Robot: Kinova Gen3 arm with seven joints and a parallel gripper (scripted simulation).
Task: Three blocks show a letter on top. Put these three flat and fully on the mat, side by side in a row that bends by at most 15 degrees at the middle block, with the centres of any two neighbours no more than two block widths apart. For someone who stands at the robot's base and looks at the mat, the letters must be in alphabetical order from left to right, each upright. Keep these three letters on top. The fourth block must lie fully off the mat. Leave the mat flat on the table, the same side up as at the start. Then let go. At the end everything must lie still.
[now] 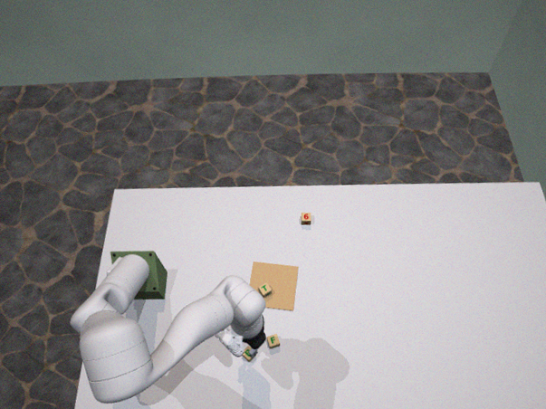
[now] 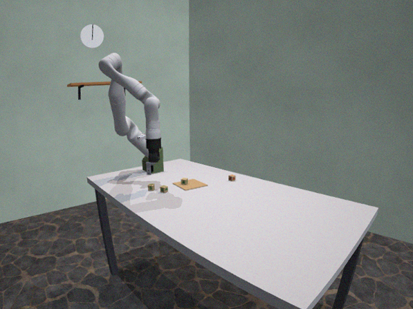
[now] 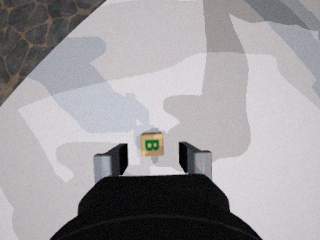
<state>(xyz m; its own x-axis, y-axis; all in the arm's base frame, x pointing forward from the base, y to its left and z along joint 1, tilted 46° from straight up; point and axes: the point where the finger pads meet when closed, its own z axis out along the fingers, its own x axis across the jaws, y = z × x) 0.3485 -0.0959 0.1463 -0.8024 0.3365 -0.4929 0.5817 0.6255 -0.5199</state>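
The B block is 90 mm below my hand. The rest, counted from my hand: tan mat: 210 mm to the left, 110 mm below, 40 mm ahead; 6 block: 440 mm to the left, 120 mm ahead, 90 mm below; F block: 90 mm below, 60 mm ahead, 40 mm to the left.
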